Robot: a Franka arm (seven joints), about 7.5 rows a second.
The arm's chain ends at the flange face. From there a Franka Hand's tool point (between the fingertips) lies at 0.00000 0.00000 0.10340 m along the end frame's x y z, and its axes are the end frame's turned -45 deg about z.
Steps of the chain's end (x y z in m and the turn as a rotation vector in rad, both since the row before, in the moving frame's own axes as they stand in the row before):
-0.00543 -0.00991 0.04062 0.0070 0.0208 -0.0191
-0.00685 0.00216 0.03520 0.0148 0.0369 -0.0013
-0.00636 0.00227 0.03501 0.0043 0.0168 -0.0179
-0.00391 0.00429 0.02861 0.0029 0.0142 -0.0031
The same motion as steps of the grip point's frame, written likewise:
0.00521 -0.00986 0.04060 -0.0098 0.0197 -0.0191
-0.00259 -0.00170 0.03512 -0.0156 0.0366 -0.0013
-0.00455 -0.00199 0.03499 -0.0088 0.0149 -0.0179
-0.00455 0.00109 0.02860 -0.0080 0.0121 -0.0031

